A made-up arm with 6 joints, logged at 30 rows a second.
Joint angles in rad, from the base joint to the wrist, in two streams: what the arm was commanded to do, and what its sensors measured. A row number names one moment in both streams.
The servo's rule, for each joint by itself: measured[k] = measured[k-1] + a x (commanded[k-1-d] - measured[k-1]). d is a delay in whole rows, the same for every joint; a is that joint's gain. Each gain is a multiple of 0.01, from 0.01 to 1. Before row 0 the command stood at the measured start. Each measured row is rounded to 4 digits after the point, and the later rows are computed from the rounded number. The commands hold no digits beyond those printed.
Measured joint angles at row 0:
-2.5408 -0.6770 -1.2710 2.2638 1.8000 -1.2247
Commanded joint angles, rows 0 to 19:
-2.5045 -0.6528 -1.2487 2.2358 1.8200 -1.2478
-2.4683 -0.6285 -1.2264 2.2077 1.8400 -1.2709
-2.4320 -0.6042 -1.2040 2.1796 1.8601 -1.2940
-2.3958 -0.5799 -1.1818 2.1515 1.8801 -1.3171
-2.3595 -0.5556 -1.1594 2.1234 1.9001 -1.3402
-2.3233 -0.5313 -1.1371 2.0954 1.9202 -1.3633
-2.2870 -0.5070 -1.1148 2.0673 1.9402 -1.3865
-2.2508 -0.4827 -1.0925 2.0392 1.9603 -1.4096
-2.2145 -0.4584 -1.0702 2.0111 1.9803 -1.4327
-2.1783 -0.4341 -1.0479 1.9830 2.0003 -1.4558
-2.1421 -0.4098 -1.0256 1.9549 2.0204 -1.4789
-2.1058 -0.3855 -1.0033 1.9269 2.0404 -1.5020
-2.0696 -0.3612 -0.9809 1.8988 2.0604 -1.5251
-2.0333 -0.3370 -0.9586 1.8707 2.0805 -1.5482
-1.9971 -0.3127 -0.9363 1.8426 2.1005 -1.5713
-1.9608 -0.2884 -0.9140 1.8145 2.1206 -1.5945
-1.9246 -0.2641 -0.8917 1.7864 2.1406 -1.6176
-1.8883 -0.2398 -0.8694 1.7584 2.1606 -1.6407
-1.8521 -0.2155 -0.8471 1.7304 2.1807 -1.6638
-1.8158 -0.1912 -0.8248 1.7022 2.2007 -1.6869
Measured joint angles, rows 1 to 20:
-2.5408 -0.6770 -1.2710 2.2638 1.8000 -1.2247
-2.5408 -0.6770 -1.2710 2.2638 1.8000 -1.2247
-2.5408 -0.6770 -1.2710 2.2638 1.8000 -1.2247
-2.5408 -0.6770 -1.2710 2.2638 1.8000 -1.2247
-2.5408 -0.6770 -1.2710 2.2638 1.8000 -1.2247
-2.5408 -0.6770 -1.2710 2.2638 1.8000 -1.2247
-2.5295 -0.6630 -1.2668 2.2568 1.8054 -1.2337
-2.5105 -0.6430 -1.2591 2.2445 1.8147 -1.2482
-2.4862 -0.6205 -1.2486 2.2283 1.8270 -1.2661
-2.4582 -0.5970 -1.2359 2.2091 1.8413 -1.2860
-2.4276 -0.5730 -1.2214 2.1877 1.8572 -1.3071
-2.3953 -0.5488 -1.2054 2.1646 1.8742 -1.3290
-2.3617 -0.5246 -1.1882 2.1403 1.8920 -1.3514
-2.3273 -0.5003 -1.1700 2.1150 1.9104 -1.3741
-2.2923 -0.4760 -1.1510 2.0890 1.9293 -1.3970
-2.2570 -0.4517 -1.1314 2.0625 1.9485 -1.4199
-2.2214 -0.4274 -1.1113 2.0356 1.9679 -1.4429
-2.1856 -0.4031 -1.0908 2.0084 1.9875 -1.4659
-2.1496 -0.3788 -1.0699 1.9810 2.0072 -1.4890
-2.1135 -0.3546 -1.0488 1.9534 2.0270 -1.5121
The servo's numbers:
d 6
a 0.31 0.58 0.19 0.25 0.27 0.39

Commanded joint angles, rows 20 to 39:
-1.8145 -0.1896 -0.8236 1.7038 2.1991 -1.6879
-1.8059 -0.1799 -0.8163 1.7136 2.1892 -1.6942
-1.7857 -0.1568 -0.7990 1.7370 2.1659 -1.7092
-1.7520 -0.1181 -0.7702 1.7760 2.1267 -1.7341
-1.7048 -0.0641 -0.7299 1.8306 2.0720 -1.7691
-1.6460 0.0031 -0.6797 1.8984 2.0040 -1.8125
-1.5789 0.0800 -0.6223 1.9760 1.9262 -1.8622
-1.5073 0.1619 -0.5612 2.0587 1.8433 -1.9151
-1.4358 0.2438 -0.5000 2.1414 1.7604 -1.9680
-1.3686 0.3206 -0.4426 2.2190 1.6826 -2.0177
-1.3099 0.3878 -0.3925 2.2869 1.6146 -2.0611
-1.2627 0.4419 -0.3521 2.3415 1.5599 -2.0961
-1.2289 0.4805 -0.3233 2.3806 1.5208 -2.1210
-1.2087 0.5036 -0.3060 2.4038 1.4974 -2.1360
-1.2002 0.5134 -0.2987 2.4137 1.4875 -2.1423
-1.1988 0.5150 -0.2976 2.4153 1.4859 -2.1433
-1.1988 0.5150 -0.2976 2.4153 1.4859 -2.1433
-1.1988 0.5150 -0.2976 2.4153 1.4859 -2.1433
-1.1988 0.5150 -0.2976 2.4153 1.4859 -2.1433
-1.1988 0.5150 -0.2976 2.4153 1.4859 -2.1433
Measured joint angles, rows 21 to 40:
-2.0774 -0.3303 -1.0274 1.9257 2.0468 -1.5352
-2.0413 -0.3060 -1.0059 1.8979 2.0667 -1.5583
-2.0051 -0.2817 -0.9842 1.8700 2.0867 -1.5814
-1.9689 -0.2574 -0.9624 1.8421 2.1067 -1.6045
-1.9327 -0.2331 -0.9405 1.8142 2.1267 -1.6276
-1.8965 -0.2088 -0.9185 1.7862 2.1467 -1.6507
-1.8711 -0.1977 -0.9005 1.7656 2.1608 -1.6652
-1.8509 -0.1874 -0.8845 1.7526 2.1685 -1.6765
-1.8307 -0.1697 -0.8683 1.7487 2.1678 -1.6893
-1.8063 -0.1398 -0.8497 1.7555 2.1567 -1.7068
-1.7748 -0.0959 -0.8269 1.7743 2.1338 -1.7311
-1.7349 -0.0385 -0.7989 1.8053 2.0988 -1.7628
-1.6865 0.0302 -0.7653 1.8480 2.0522 -1.8016
-1.6309 0.1066 -0.7265 1.9007 1.9958 -1.8459
-1.5704 0.1862 -0.6835 1.9609 1.9322 -1.8935
-1.5078 0.2642 -0.6377 2.0254 1.8648 -1.9419
-1.4465 0.3359 -0.5911 2.0908 1.7972 -1.9884
-1.3895 0.3974 -0.5457 2.1535 1.7331 -2.0304
-1.3397 0.4456 -0.5034 2.2103 1.6758 -2.0657
-1.2991 0.4792 -0.4659 2.2587 1.6276 -2.0931

